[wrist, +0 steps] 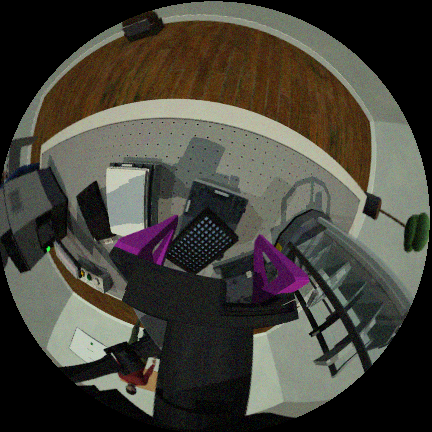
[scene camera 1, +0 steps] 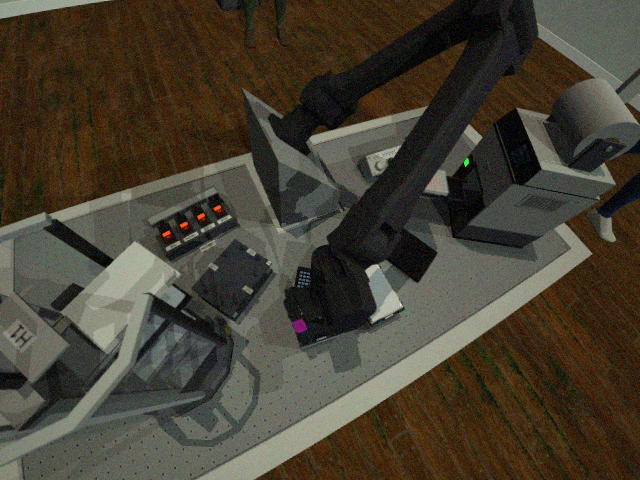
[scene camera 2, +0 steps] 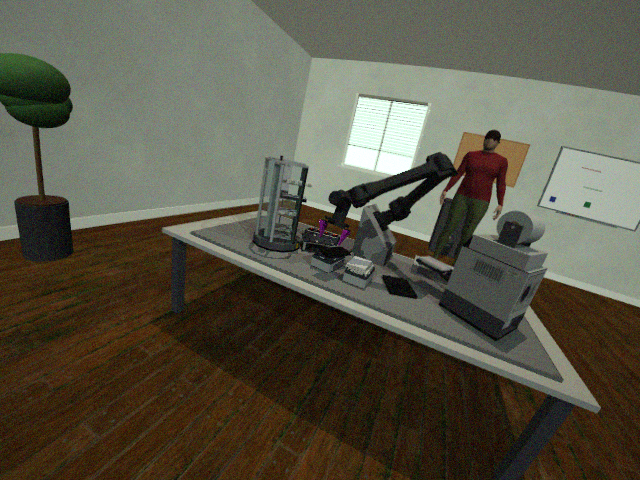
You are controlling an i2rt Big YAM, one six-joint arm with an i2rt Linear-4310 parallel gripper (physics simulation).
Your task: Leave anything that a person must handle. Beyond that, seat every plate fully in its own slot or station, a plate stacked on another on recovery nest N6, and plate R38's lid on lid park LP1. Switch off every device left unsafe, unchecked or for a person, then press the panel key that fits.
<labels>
same spot on plate hotel: (wrist: 360, 287) = (scene camera 1: 191, 360)
</labels>
